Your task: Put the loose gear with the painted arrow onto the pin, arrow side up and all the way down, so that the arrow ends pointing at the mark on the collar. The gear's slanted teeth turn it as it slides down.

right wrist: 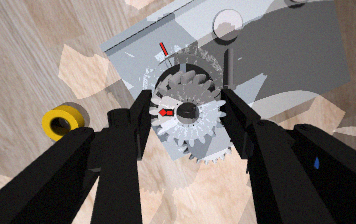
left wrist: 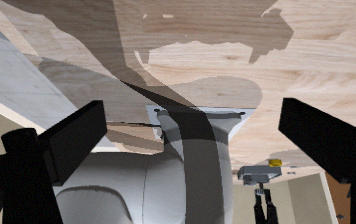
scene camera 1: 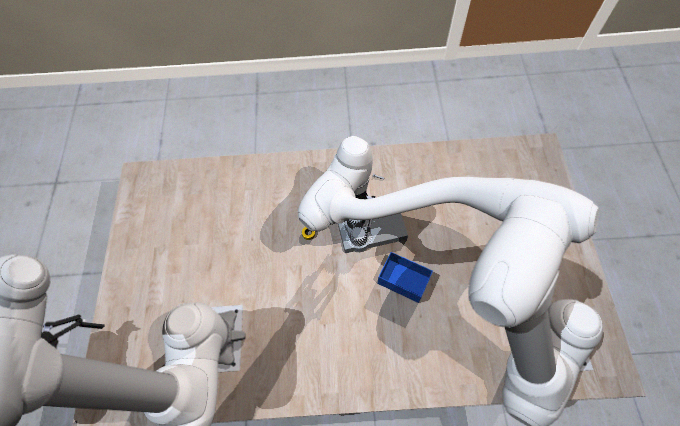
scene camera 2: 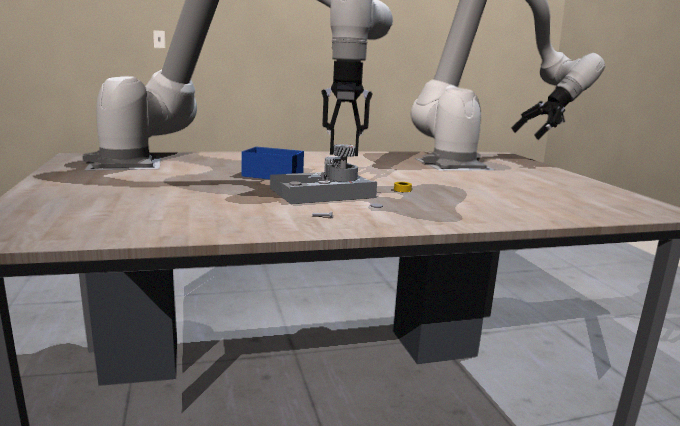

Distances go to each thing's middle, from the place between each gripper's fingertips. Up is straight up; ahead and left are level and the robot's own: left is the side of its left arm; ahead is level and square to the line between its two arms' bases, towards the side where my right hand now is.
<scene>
Right now my right hand (scene camera 2: 343,154) is 2 cm above the loose gear (right wrist: 181,87). Also, from my right hand: blue bin (scene camera 2: 256,165) 20 cm behind, 17 cm to the right, 11 cm below.
The loose gear lies 46 cm ahead of my left hand (scene camera 2: 524,133), 83 cm to the right of it and 1 cm below it. The rest, counted from my left hand: blue bin 26 cm ahead, 100 cm to the right, 10 cm below.
</scene>
